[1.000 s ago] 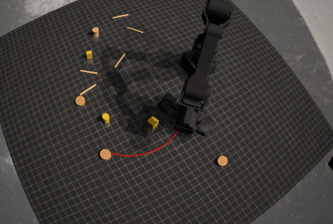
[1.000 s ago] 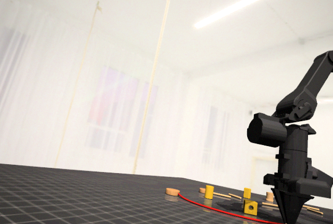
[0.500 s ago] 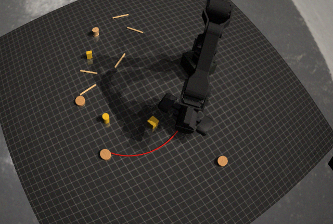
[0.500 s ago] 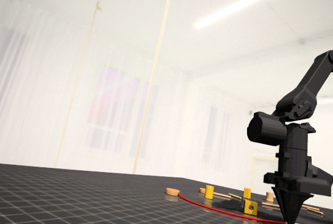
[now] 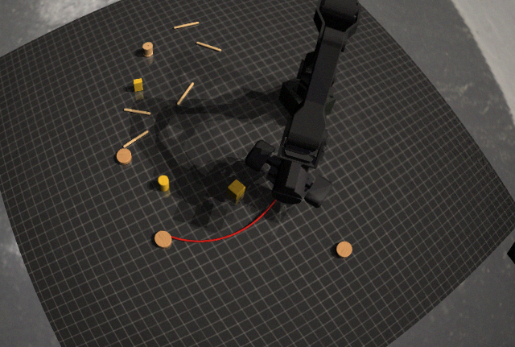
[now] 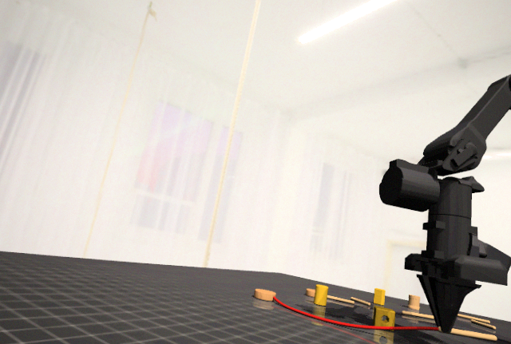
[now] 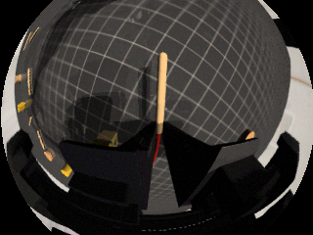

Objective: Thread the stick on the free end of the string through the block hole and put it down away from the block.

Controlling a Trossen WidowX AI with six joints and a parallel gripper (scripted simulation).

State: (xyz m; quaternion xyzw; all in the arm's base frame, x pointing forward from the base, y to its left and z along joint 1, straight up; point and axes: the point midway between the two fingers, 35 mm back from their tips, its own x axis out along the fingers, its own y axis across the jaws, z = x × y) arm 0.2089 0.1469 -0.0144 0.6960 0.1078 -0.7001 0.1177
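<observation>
Now: the yellow cylinder 210 mm ahead of my gripper tip and 170 mm to the right of it. Round my gripper tip: round wooden button 290 mm ahead, 70 mm to the right, 20 mm below; thin wooden stick 10 mm behind.
</observation>
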